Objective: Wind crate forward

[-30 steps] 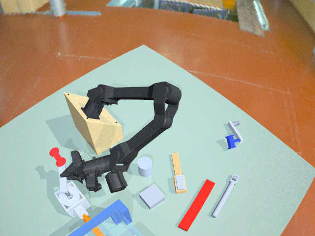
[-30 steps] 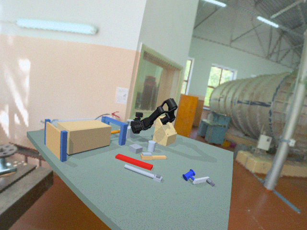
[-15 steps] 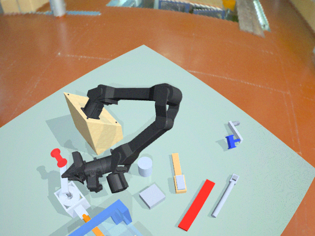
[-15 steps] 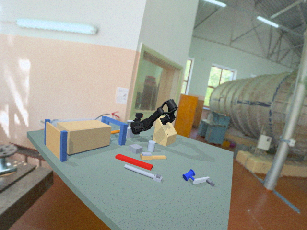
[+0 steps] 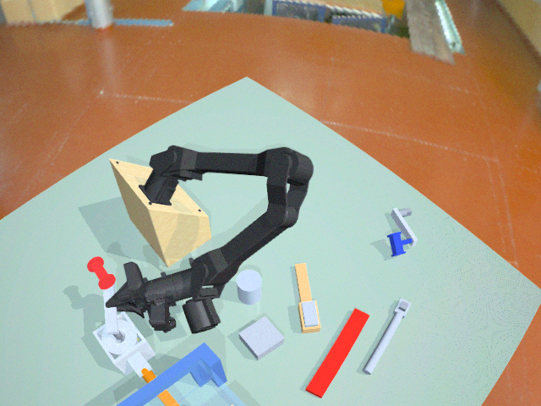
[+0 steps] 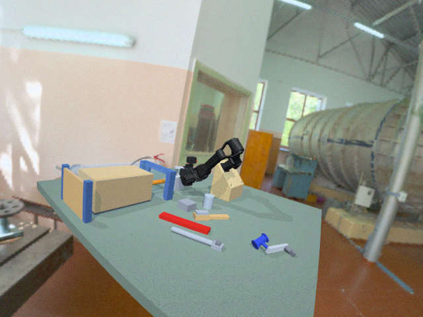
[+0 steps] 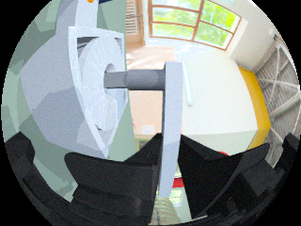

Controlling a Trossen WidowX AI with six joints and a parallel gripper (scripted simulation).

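The winch handle lies 1 cm behind my gripper tip, 1 cm to the left of it and 1 cm above it. From my gripper tip the other things lie so: pale grey winch: 3 cm ahead, 2 cm to the right, 11 cm below; red knob: 4 cm behind, 3 cm to the left, 4 cm above; blue frame: 21 cm ahead, 1 cm to the right, 3 cm below.
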